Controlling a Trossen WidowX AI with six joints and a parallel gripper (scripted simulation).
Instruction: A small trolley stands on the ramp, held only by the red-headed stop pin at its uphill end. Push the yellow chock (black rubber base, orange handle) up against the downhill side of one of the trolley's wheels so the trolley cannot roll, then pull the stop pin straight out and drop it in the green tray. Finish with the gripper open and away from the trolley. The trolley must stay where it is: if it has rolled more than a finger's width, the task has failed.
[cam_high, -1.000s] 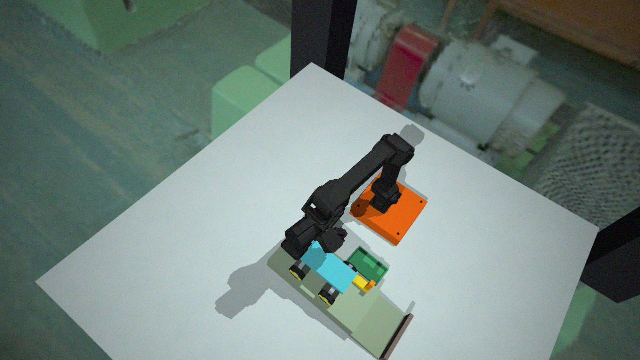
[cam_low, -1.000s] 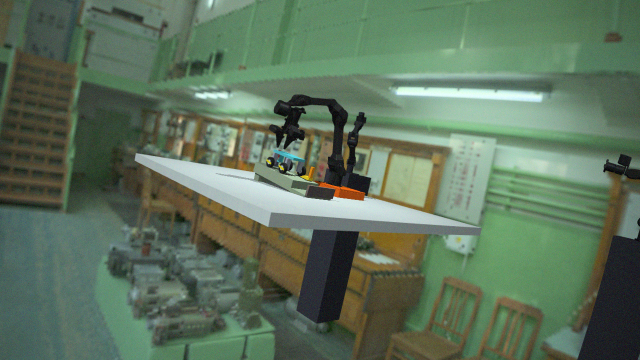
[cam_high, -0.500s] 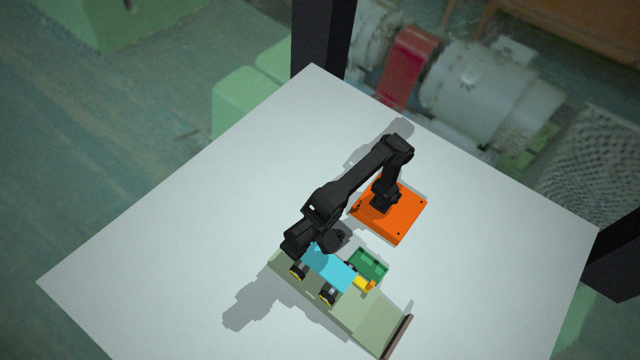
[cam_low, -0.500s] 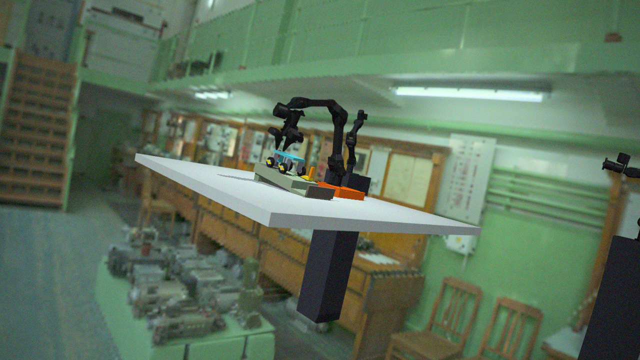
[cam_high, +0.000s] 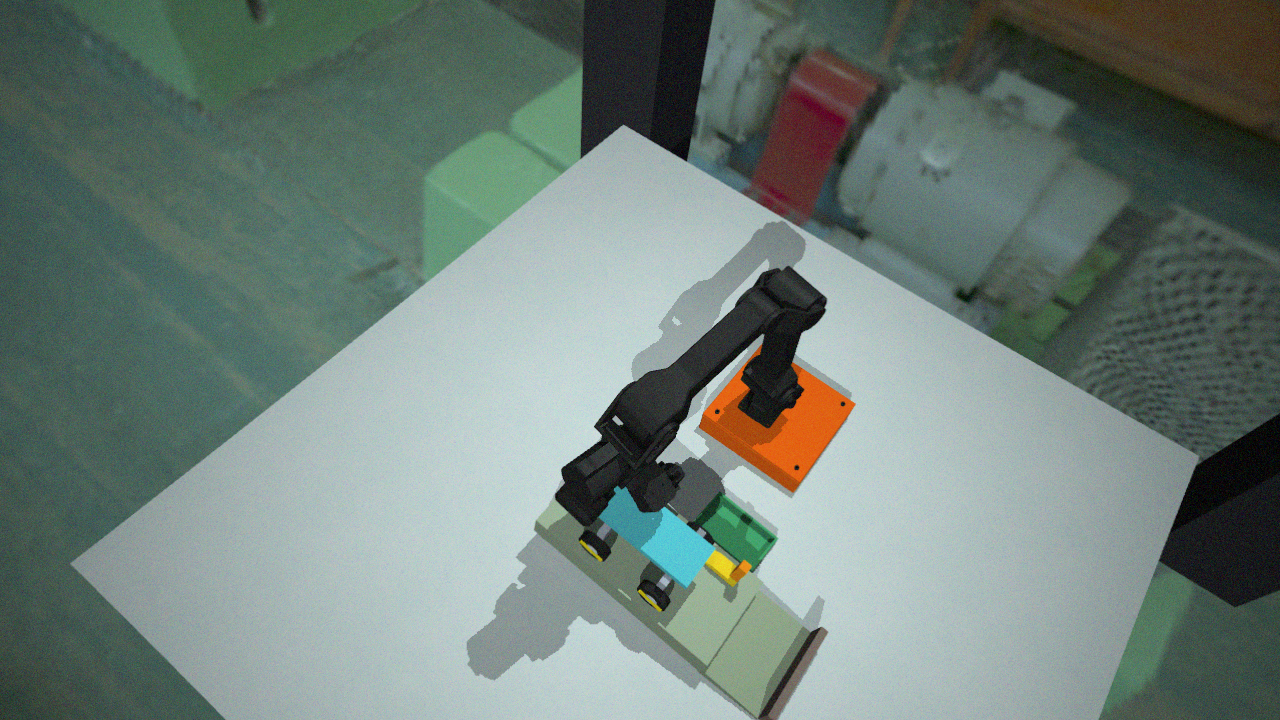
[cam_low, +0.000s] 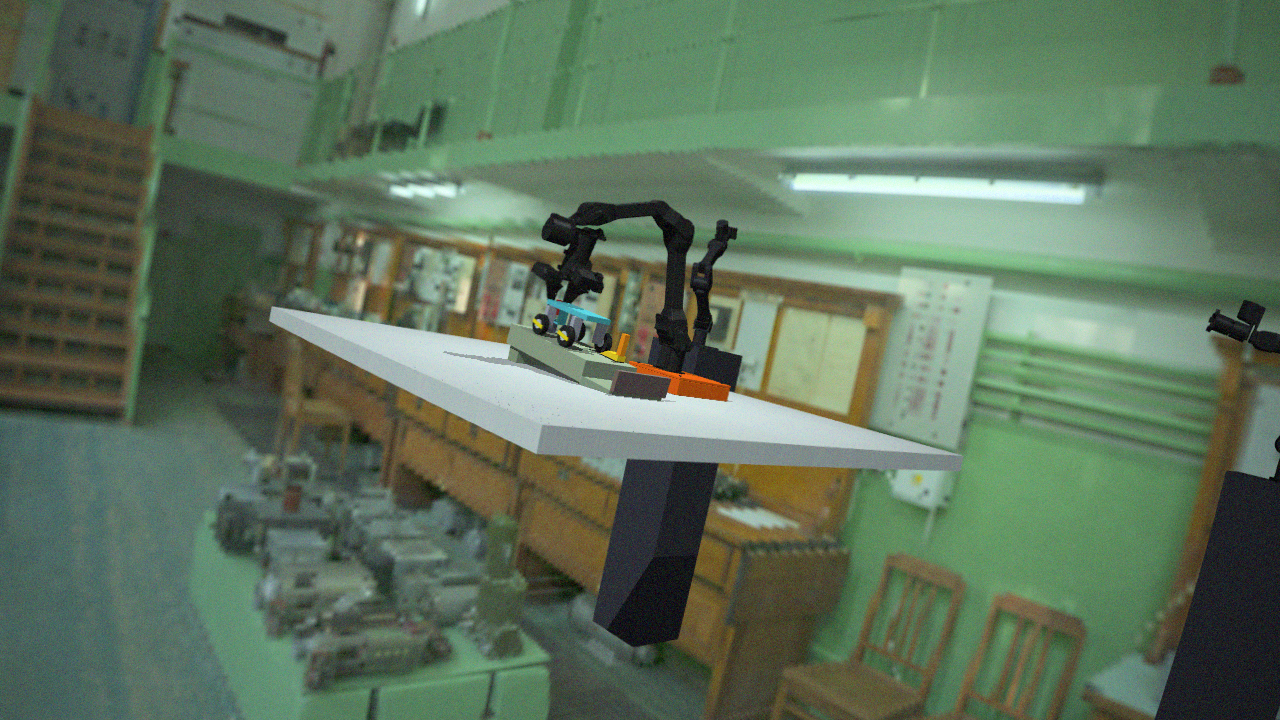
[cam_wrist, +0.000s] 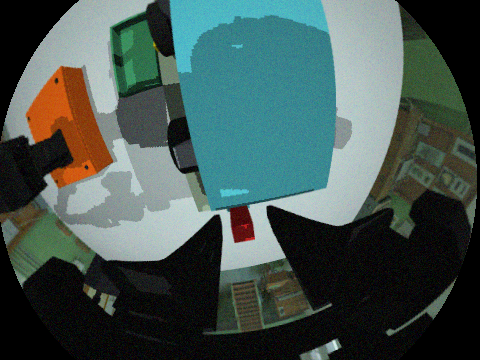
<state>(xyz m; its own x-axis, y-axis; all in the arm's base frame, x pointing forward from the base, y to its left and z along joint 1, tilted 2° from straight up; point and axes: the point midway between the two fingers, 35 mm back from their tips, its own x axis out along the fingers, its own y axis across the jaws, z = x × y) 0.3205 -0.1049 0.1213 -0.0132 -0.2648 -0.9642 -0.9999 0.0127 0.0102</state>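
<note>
My gripper tip is now 10 mm above the red-headed stop pin. Also, from my gripper tip: brown lip: 20 mm ahead, 380 mm to the left, 120 mm below; then yellow chock: 30 mm behind, 220 mm to the left, 60 mm below; then cyan trolley: 20 mm ahead, 110 mm to the left, 30 mm below.
</note>
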